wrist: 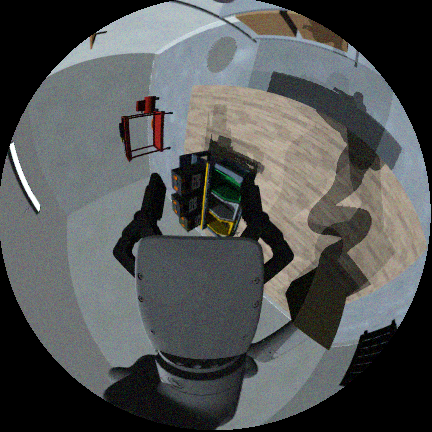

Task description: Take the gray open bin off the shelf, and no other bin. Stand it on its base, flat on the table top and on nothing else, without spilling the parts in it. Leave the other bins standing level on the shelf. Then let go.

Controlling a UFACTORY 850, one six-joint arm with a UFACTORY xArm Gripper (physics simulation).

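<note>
The gray open bin [223, 208] sits on the shelf unit [205, 199] between the green bin [226, 191] and the yellow bin [220, 225]. Some of its inside shows; the parts in it are too dark and small to tell. My gripper [201, 178] is open and nothing is between its fingers. The shelf shows in the gap between the fingers, beyond the fingertips. The right finger covers the right edges of the bins in this view. The wooden table top [290, 150] spreads to the right of the shelf.
Several dark boxes with orange marks, one of them the upper box [185, 181], stand on the other side of the shelf's yellow rail. A red cart [158, 131] stands beyond at the upper left. Shadows of the arm fall across the table's right part. A black rack shows at the lower right.
</note>
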